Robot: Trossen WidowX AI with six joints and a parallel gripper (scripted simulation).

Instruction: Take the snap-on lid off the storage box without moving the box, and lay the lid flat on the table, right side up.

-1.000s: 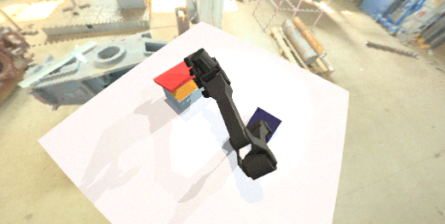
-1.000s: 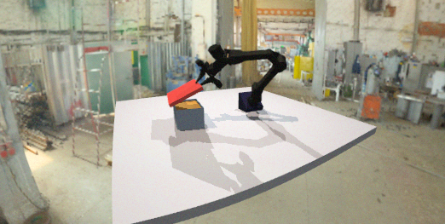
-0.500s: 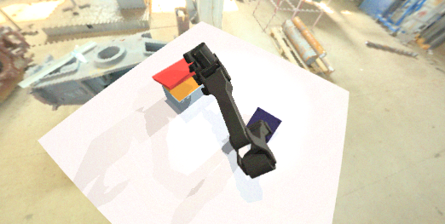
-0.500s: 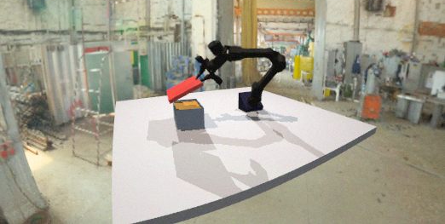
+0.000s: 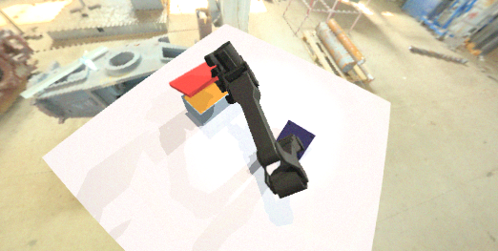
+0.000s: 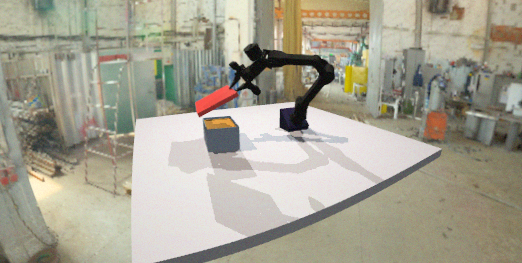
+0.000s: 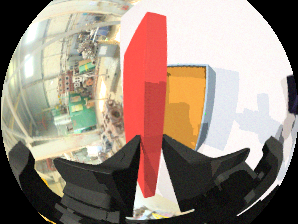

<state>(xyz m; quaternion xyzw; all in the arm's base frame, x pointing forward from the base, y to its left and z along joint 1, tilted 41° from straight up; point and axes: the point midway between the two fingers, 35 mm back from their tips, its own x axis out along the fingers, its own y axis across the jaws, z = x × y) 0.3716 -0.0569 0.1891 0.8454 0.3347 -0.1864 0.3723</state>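
Now: gripper tip 8 cm short of the lid, 3 cm above it and 1 cm to the left of it. Round my gripper tip: storage box 19 cm below, 6 cm ahead.
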